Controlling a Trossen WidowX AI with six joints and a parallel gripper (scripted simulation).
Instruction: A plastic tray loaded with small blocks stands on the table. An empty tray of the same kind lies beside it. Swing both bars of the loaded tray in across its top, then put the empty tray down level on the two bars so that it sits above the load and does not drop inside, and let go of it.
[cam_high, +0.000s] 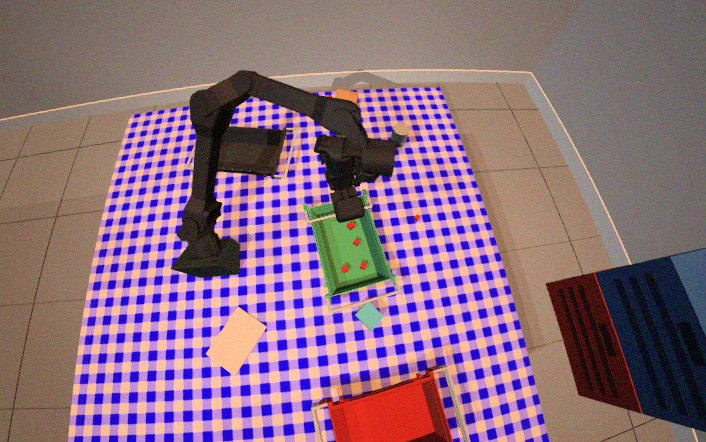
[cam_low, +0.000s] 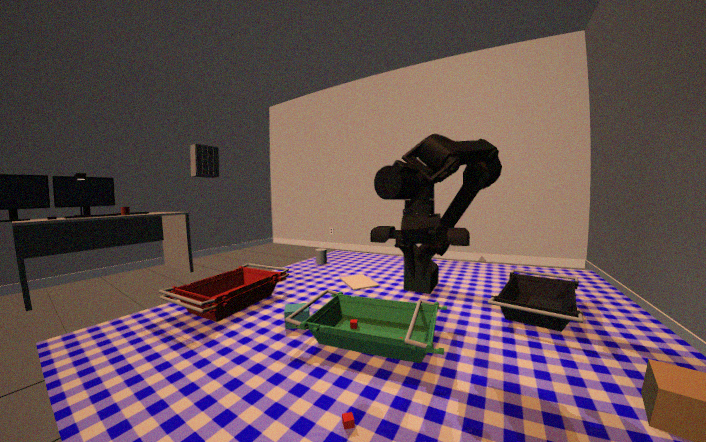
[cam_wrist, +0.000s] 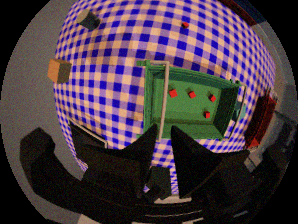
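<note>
Now: the teal cube 2 cm ahead of my gripper tip, 30 cm to the right of it and 13 cm below it. From my gripper tip the other things lie so: orange box (10 cm ahead, 42 cm to the left, 12 cm below); then black tray (27 cm behind, 29 cm to the left, 11 cm below); then beige sheet (35 cm behind, 29 cm to the right, 15 cm below).
</note>
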